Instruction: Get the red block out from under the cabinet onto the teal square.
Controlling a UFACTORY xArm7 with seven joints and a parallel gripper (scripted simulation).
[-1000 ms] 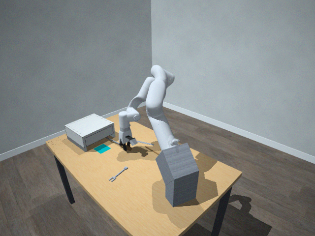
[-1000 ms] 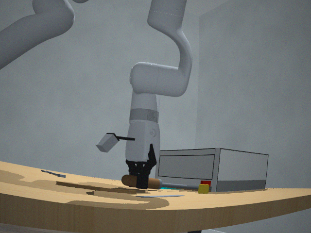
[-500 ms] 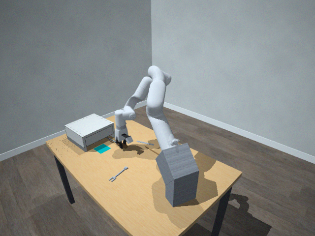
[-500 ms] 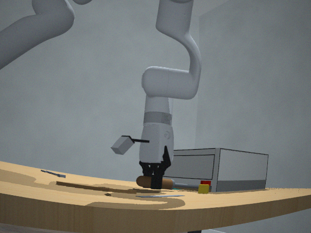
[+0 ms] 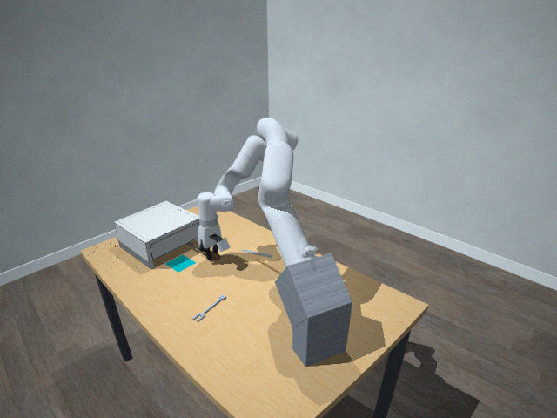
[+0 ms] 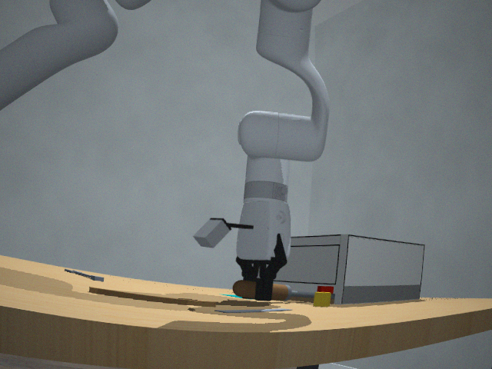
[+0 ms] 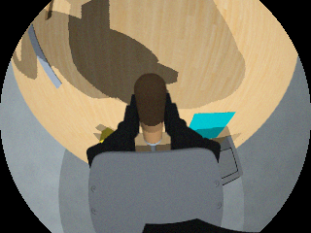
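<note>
My gripper is now 8 cm short of the teal square, 13 cm to the right of it and 2 cm above it. Also, from my hand: flat grey strip: 11 cm behind, 17 cm to the right, 2 cm below; then yellow block: 8 cm ahead, 8 cm to the right, 1 cm below; then long hook tool: 14 cm ahead, 4 cm to the left, 1 cm below.
</note>
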